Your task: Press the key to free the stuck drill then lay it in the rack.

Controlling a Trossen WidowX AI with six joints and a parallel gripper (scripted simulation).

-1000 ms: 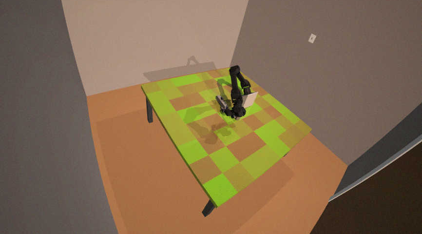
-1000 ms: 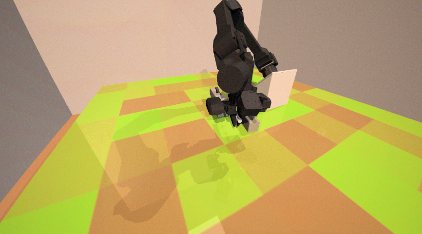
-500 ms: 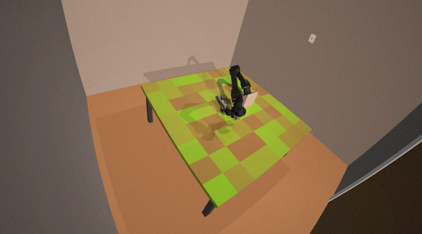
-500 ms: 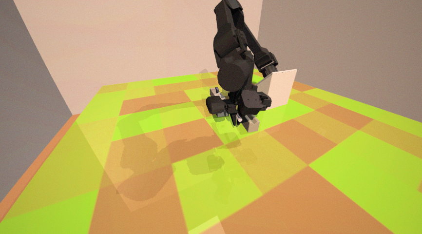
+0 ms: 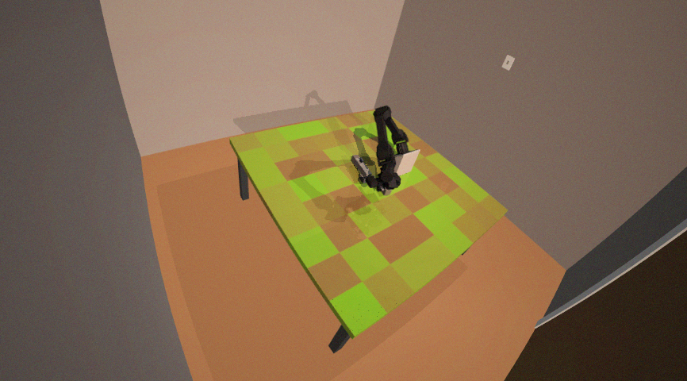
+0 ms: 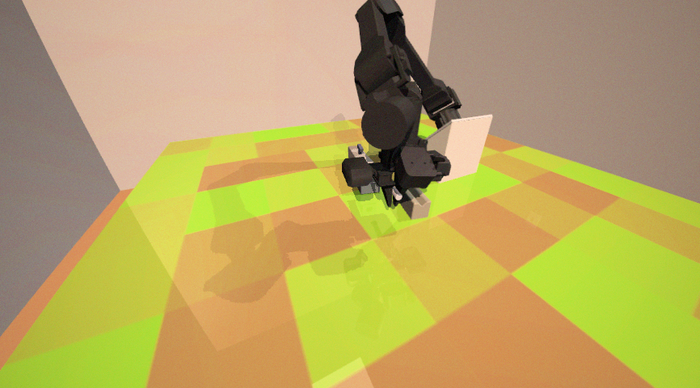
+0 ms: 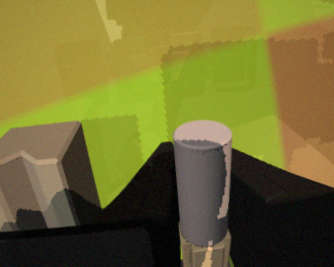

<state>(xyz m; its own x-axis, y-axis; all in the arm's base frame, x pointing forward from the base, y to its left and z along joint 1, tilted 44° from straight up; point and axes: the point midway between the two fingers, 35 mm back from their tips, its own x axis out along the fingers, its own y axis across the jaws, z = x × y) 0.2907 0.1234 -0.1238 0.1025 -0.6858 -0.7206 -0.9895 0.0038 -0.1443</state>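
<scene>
Now: gripper tip 40 mm to the left of the drill and 30 mm below it. From my gripper tip the other things lie so: key 230 mm to the right, 20 mm behind, 10 mm above; then grey rack 70 mm behind, 30 mm to the right, 30 mm below; then holder block 200 mm to the right, 20 mm behind, 10 mm below.
</scene>
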